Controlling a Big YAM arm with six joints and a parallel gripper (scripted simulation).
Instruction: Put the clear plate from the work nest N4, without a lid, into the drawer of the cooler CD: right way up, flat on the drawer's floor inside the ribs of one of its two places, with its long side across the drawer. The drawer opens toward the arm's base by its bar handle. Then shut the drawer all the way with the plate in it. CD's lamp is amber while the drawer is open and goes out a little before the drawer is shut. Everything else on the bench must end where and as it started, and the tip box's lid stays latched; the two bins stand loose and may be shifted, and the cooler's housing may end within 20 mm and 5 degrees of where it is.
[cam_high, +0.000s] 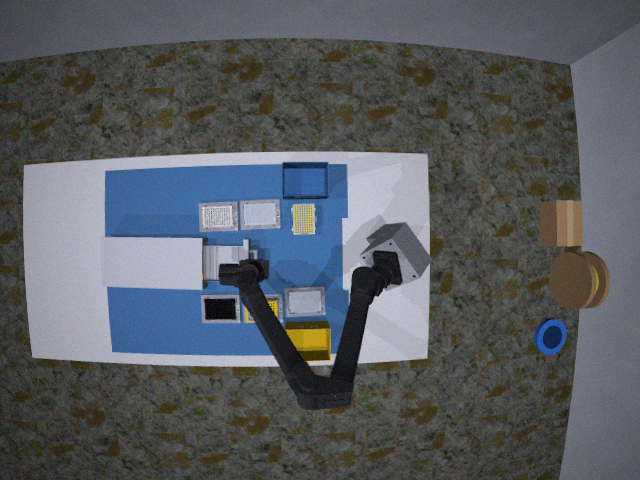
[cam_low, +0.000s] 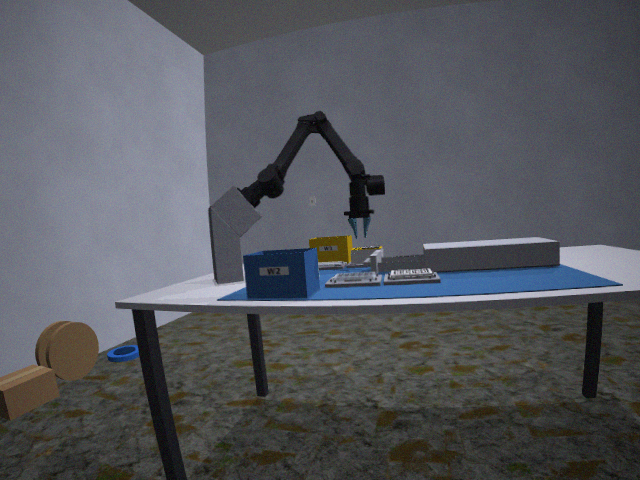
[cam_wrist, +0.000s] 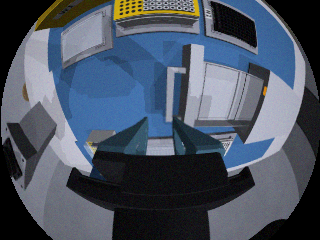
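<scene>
Right now the clear plate is 20 cm to the right of my hand, 11 cm below it and 1 cm ahead of it. Round my hand: drawer (17 cm ahead, 11 cm below); yellow rack (18 cm to the left, 8 cm below, 2 cm behind); grey nest (20 cm to the right, 13 cm below, 1 cm ahead).
</scene>
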